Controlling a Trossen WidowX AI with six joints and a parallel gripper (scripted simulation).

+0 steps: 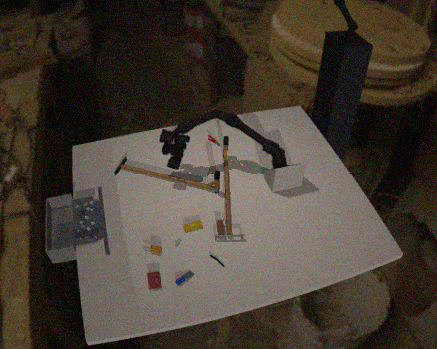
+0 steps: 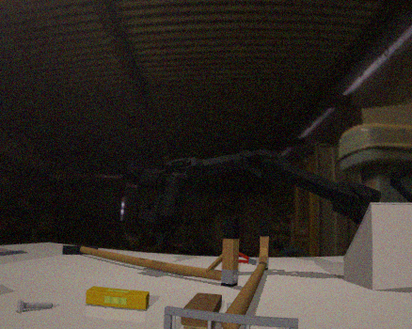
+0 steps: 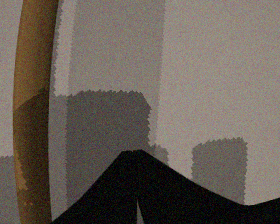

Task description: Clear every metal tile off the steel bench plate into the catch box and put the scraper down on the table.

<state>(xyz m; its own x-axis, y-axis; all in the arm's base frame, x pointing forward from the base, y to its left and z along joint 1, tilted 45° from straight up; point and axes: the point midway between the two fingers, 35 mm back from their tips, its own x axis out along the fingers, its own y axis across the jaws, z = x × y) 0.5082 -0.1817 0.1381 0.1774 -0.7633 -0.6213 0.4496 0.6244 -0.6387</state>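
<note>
The long scraper lies 50 mm ahead of my gripper tip and 30 mm to the left of it. Round my gripper tip: yellow block (390 mm to the left, 50 mm below); then long wooden scraper (230 mm behind, 220 mm to the left); then red-handled tool (280 mm behind, 180 mm to the right, 50 mm below).
</note>
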